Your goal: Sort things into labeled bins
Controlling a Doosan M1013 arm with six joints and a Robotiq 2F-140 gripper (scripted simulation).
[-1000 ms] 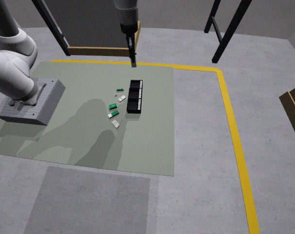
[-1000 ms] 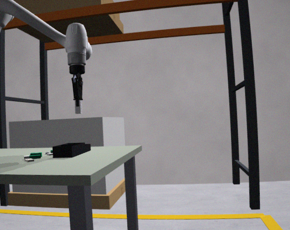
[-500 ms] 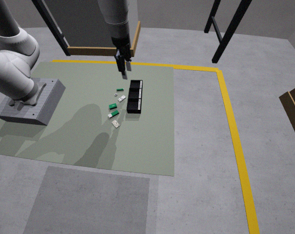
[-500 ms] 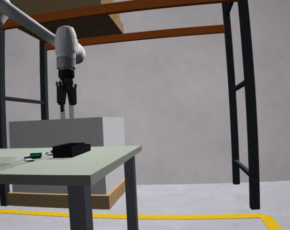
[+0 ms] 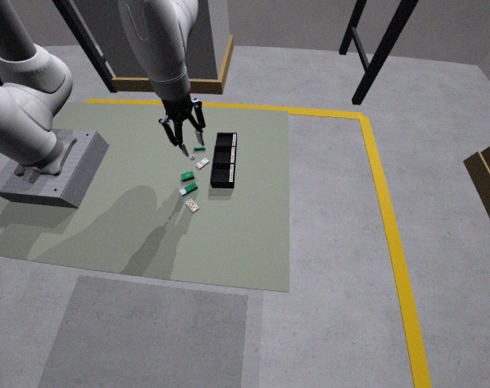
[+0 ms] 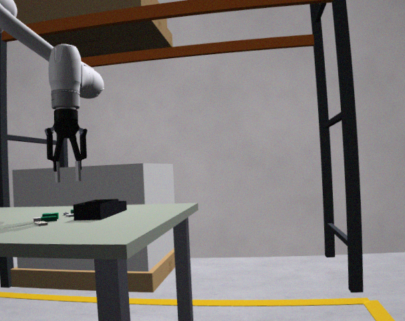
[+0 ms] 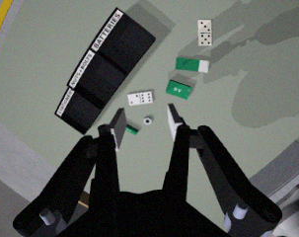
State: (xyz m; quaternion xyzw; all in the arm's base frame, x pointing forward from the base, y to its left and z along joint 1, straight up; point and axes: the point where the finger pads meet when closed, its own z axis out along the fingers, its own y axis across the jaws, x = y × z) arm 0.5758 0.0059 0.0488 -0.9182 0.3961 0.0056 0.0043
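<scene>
My gripper is now 50 mm past the green battery, 50 mm to the left of it and 130 mm above it. The rest, counted from my hand: cylindrical battery (10 mm behind, 90 mm to the left, 140 mm below); then green-and-white stick (40 mm behind, 110 mm to the right, 140 mm below); then nut (40 mm behind, 50 mm to the left, 140 mm below).
</scene>
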